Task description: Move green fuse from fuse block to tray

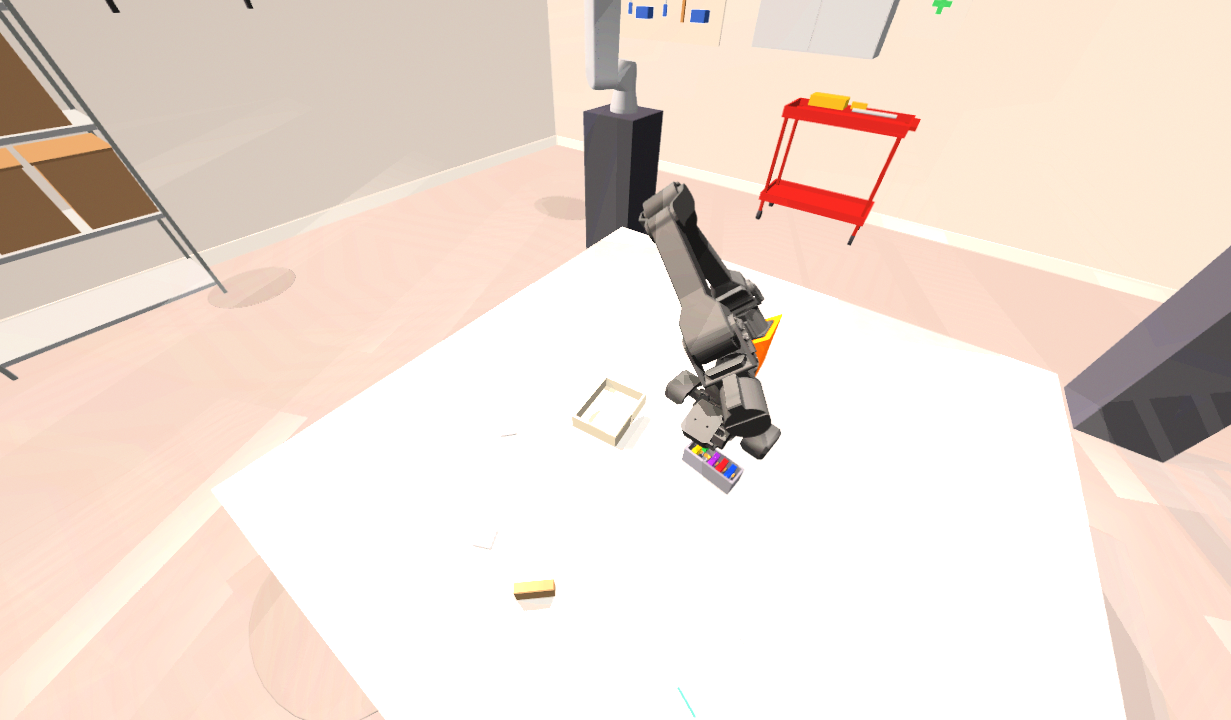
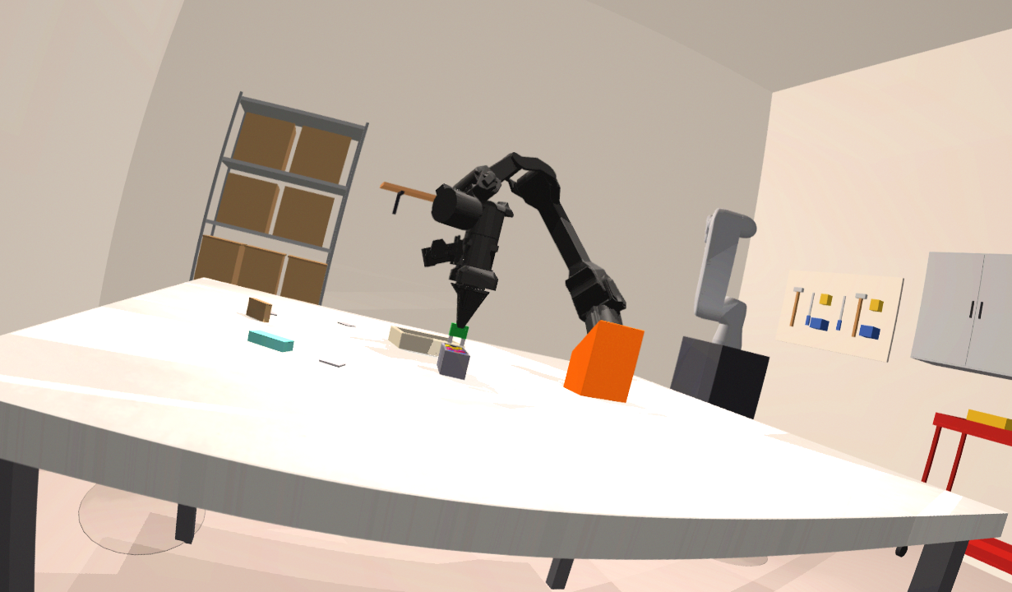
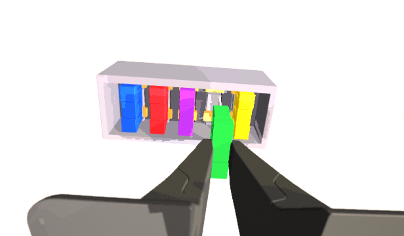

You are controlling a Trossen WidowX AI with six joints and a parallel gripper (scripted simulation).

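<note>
My gripper tip is 5 cm above the yellow fuse and 2 cm to the left of it. From my gripper tip the other things lie so: green fuse (1 cm below); red fuse (5 cm below, 3 cm to the left, 1 cm ahead); purple fuse (5 cm below, 2 cm to the left).
</note>
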